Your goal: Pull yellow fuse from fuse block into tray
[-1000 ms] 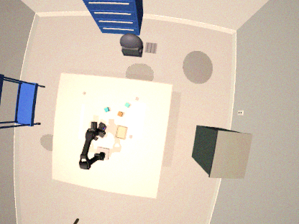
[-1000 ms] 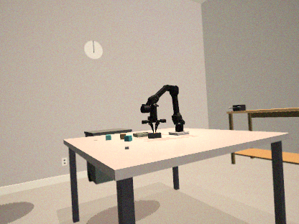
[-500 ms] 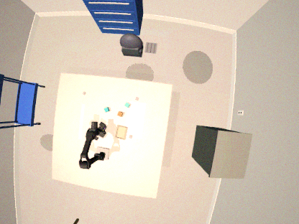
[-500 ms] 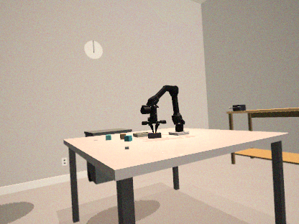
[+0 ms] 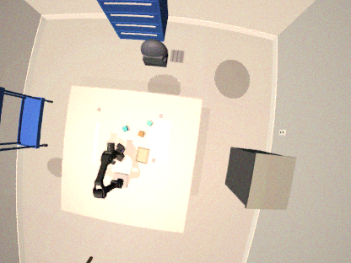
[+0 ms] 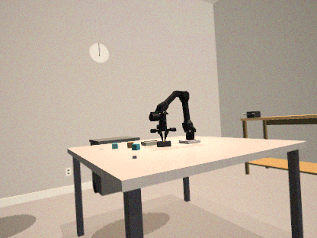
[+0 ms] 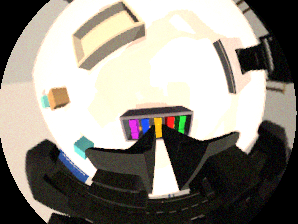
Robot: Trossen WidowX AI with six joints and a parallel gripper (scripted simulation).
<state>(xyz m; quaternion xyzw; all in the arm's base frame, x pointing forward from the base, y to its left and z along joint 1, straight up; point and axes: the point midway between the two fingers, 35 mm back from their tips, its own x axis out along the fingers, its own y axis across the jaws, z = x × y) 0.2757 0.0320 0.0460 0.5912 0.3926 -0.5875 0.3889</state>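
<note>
Right now my gripper tip is 20 cm to the left of the tray and 3 cm above it. From my gripper tip the other things lie so: yellow fuse: 1 cm below.
</note>
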